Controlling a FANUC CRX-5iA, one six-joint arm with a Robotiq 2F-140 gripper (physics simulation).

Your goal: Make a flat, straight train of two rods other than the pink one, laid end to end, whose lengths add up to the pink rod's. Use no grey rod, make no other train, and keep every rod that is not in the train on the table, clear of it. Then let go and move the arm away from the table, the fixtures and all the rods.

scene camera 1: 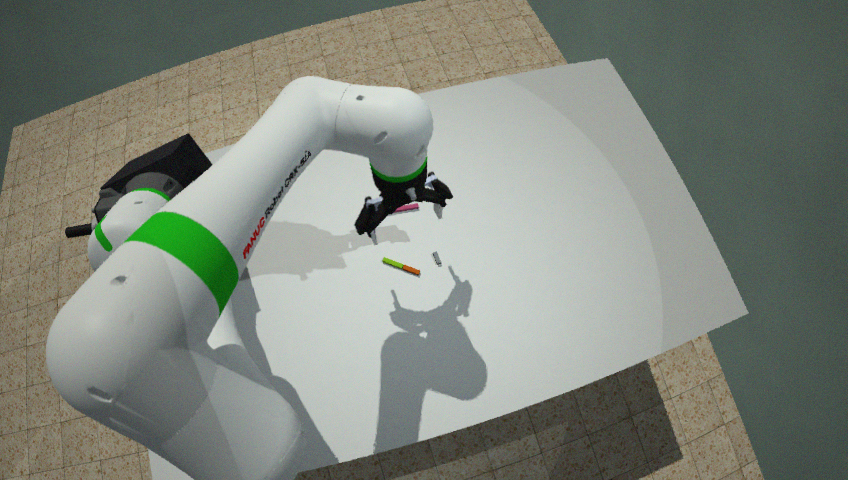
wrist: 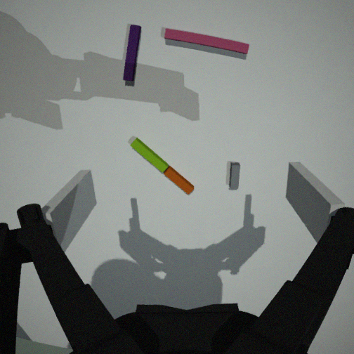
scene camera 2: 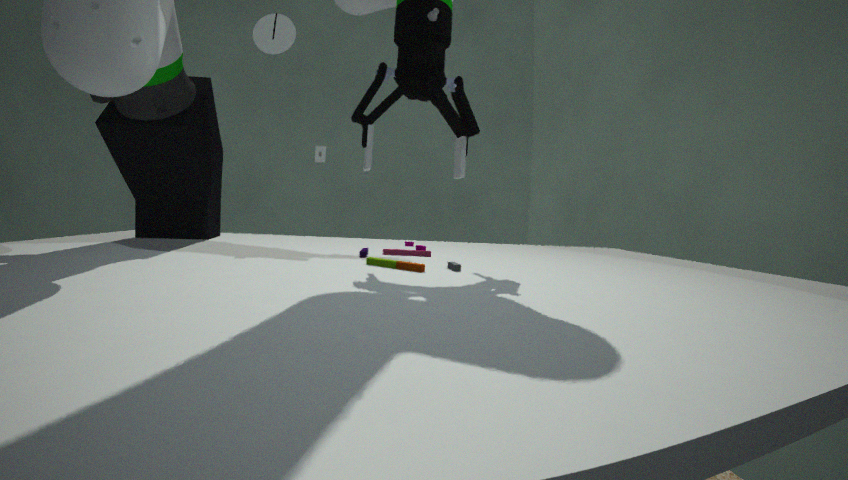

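Seen in the pictures: gripper, fingertip midpoint: (scene camera 1: 406,226) (scene camera 2: 414,173); arm's base at its link origin: (scene camera 1: 155,207) (scene camera 2: 156,97).
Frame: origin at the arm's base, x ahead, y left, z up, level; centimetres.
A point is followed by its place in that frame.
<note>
A lime green rod (scene camera 1: 392,261) @[z -27.4, x 45.3, y -13.9 cm] (scene camera 2: 381,262) @[z -27.8, x 45.3, y -14.7 cm] (wrist: 149,155) and an orange rod (scene camera 1: 411,270) @[z -27.4, x 49.2, y -17.2 cm] (scene camera 2: 410,267) @[z -27.9, x 49.1, y -17.5 cm] (wrist: 179,180) lie flat on the table, end to end in a straight line, with no gap that I can see. The pink rod (scene camera 1: 407,207) @[z -27.4, x 52.3, y -1.0 cm] (scene camera 2: 406,252) @[z -27.8, x 50.4, y -1.2 cm] (wrist: 206,41) lies apart, farther back. A purple rod (scene camera 2: 363,252) @[z -27.5, x 42.5, y -5.7 cm] (wrist: 132,53) and a short grey rod (scene camera 1: 436,258) @[z -27.4, x 55.6, y -15.9 cm] (scene camera 2: 454,266) @[z -27.7, x 55.5, y -17.1 cm] (wrist: 234,175) lie clear of the line. My gripper (scene camera 1: 407,226) @[z -14.4, x 49.8, y -11.7 cm] (scene camera 2: 413,173) @[z -14.4, x 49.8, y -11.7 cm] (wrist: 189,183) is wide open and empty, high above the table and all the rods.
Two small magenta pieces (scene camera 2: 409,243) @[z -27.7, x 53.1, y 16.9 cm] (scene camera 2: 420,247) @[z -27.7, x 54.4, y 8.1 cm] lie behind the pink rod in the second scene view. The white table (scene camera 1: 553,237) @[z -28.4, x 85.6, y -17.9 cm] (scene camera 2: 684,309) @[z -28.4, x 74.8, y -38.9 cm] carries shadows of the arm. A black pedestal (scene camera 2: 178,184) @[z -16.4, x 1.8, y 7.0 cm] stands at the left rear under the arm's base.
</note>
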